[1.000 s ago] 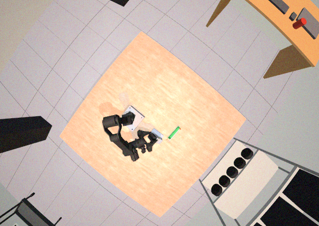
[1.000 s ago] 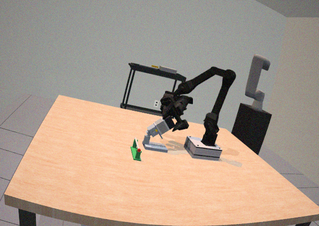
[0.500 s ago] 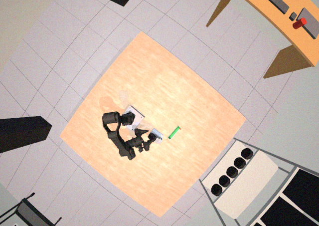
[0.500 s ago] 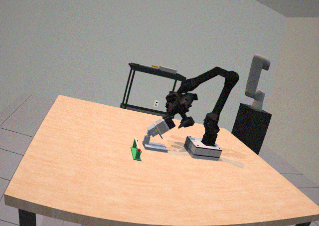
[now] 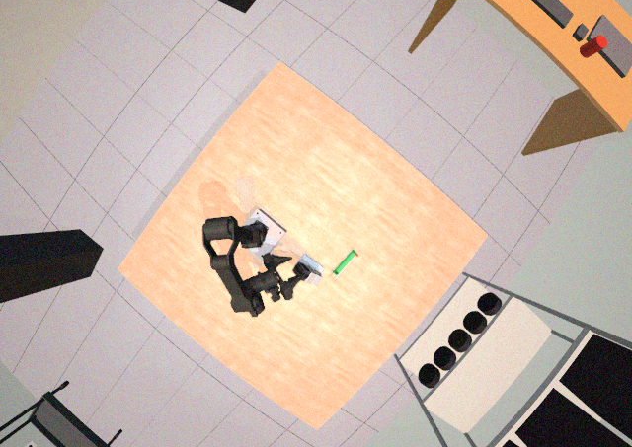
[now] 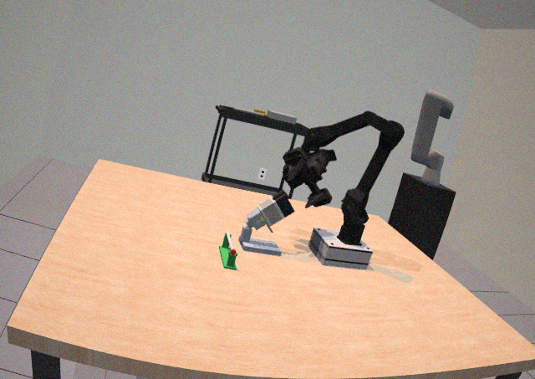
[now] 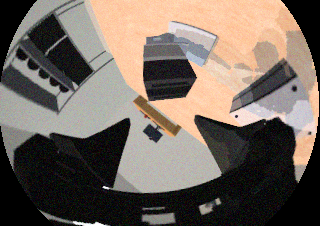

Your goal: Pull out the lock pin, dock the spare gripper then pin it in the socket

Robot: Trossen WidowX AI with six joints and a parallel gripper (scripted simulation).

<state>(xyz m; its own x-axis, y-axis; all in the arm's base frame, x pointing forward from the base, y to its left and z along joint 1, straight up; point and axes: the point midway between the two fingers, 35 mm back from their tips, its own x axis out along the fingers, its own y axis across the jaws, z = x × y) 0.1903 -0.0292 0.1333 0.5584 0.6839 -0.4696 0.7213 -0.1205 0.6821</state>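
The green cradle is 18 cm ahead of my gripper tip, 8 cm to the left of it and 16 cm below it. From my gripper tip the other things lie so: grey mount 8 cm ahead, 3 cm to the right, 13 cm below; spare gripper 5 cm ahead, 3 cm to the right, 7 cm below.
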